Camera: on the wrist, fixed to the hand. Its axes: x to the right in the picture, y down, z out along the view.
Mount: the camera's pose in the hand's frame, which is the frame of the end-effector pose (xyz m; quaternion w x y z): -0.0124 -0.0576 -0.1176 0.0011 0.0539 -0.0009 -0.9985
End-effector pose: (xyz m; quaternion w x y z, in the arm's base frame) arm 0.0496 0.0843 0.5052 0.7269 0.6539 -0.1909 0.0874
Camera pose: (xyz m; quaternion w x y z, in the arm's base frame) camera 0.0792 0.1941 0.4390 0.0527 0.2306 0.6568 -0.7160
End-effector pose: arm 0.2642 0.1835 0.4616 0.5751 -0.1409 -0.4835 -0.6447
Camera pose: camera 0.2614 0.0912 0.3679 0.6360 -0.5131 0.1765 0.5488
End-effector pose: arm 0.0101 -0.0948 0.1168 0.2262 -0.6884 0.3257 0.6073
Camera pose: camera 0.1321 -0.1363 0.1430 0.6441 -0.3133 -0.6545 -0.2421
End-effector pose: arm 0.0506 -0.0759 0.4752 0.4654 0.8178 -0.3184 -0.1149
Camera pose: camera 0.1218 0.0338 0.4893 0.1586 -0.3438 -0.8097 0.4484
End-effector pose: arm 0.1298 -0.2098 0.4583 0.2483 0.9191 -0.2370 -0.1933
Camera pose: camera 0.1949 -0.1163 0.5240 0.2425 -0.2509 -0.9069 0.2362
